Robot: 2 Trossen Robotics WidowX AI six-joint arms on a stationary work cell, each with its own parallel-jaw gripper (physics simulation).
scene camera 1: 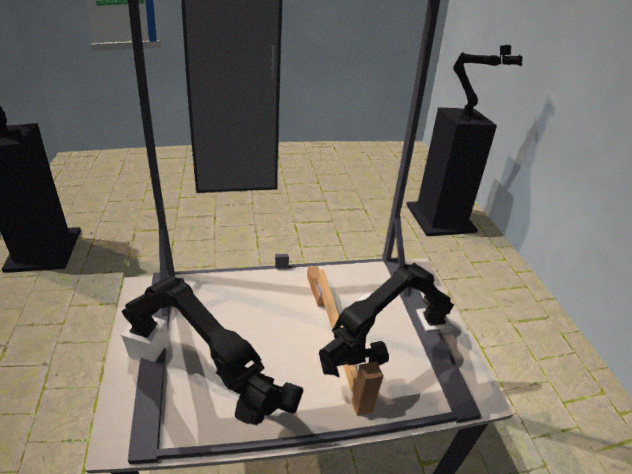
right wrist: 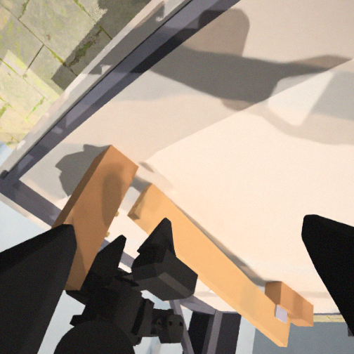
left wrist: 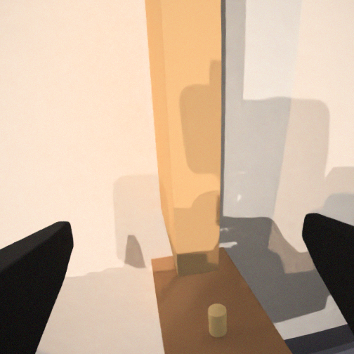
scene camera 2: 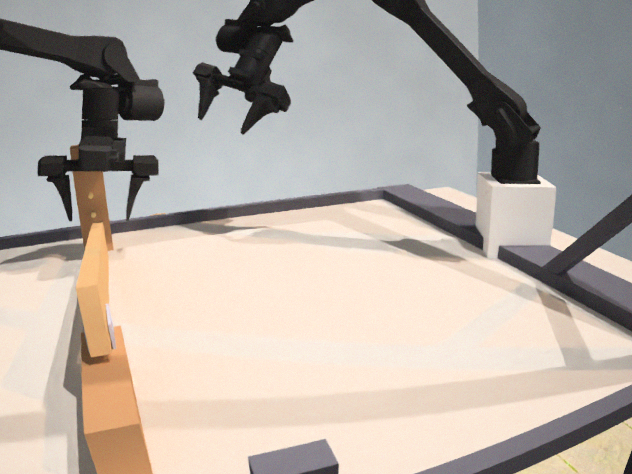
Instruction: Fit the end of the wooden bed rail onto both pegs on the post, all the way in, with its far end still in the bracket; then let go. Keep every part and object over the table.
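Places are measured from the left arm's base along level axes (x right, y ahead, z up), in centimetres.
Where they show: left gripper, between the fingertips: (scene camera 1: 353, 372) (scene camera 2: 99, 220); right gripper, between the fingertips: (scene camera 1: 282, 395) (scene camera 2: 220, 126); left arm's base, origin of its link: (scene camera 1: 434, 318); right arm's base, origin of its link: (scene camera 1: 143, 327) (scene camera 2: 515, 179).
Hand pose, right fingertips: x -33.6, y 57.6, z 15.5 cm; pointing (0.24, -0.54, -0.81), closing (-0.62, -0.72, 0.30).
Each offset is from my right fingertips to the top centre of the thing. "spot": to the spot under its first point.
The wooden rail (scene camera 1: 329, 301) (scene camera 2: 93, 285) (left wrist: 192, 125) (right wrist: 215, 260) slopes down toward the post @(spot: dx +2.1, dy -22.7, dz -5.4 cm) (scene camera 1: 366, 390) (scene camera 2: 94, 186) (right wrist: 100, 195). Its near end is low and off the pegs, with a gap to the post in the right wrist view. Both pegs are bare: the upper peg @(spot: dx +8.3, dy -23.7, dz -7.9 cm) (scene camera 2: 90, 195) and the lower peg @(spot: dx +8.3, dy -23.6, dz -11.1 cm) (scene camera 2: 93, 214) (left wrist: 217, 320). The rail's far end rests at the bracket @(spot: dx +53.9, dy -17.9, dz -14.2 cm) (scene camera 1: 313, 285) (scene camera 2: 109, 387) (right wrist: 290, 302), beside its pale plate @(spot: dx +51.4, dy -18.9, dz -10.8 cm) (scene camera 2: 110, 326) (right wrist: 281, 313). My left gripper (scene camera 2: 99, 219) (left wrist: 189, 229) (right wrist: 143, 228) is open above the rail's near end. My right gripper (scene camera 2: 221, 125) (right wrist: 189, 231) is open, raised and away from the rail.
A dark frame edge (scene camera 1: 306, 437) (scene camera 2: 245, 206) runs around the white table. Dark uprights (scene camera 1: 148, 127) (scene camera 1: 416, 127) stand at its back corners in scene camera 1. A small dark block @(dx +69.9, dy -8.2, dz -12.4 cm) (scene camera 1: 281, 260) (scene camera 2: 293, 459) is at the bracket-side edge.
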